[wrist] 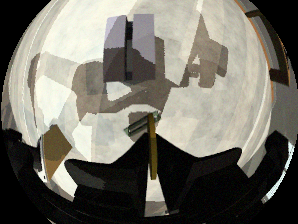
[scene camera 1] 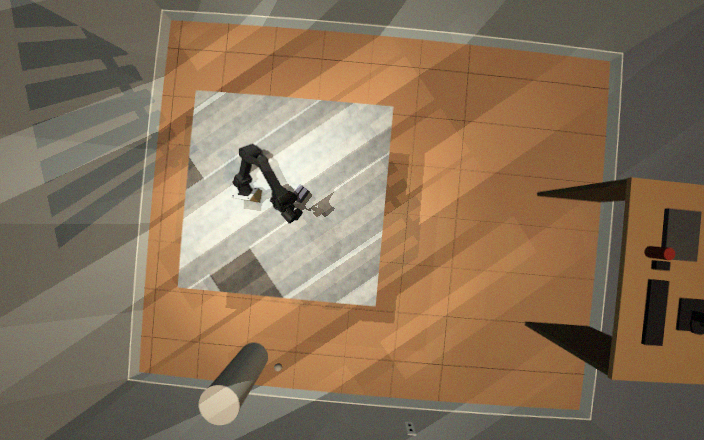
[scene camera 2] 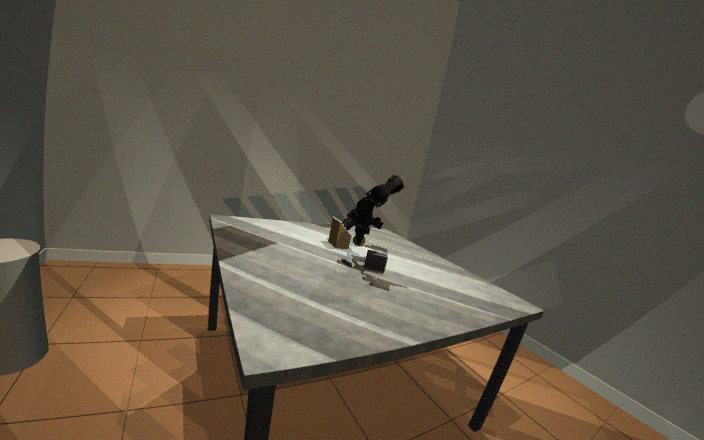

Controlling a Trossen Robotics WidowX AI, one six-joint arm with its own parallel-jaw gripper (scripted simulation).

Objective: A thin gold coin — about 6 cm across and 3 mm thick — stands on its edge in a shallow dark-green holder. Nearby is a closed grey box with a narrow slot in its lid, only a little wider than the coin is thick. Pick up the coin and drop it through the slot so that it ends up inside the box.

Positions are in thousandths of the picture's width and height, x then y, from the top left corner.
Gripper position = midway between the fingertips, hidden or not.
Note:
The gripper (wrist: 502, 609) holds a gold coin.

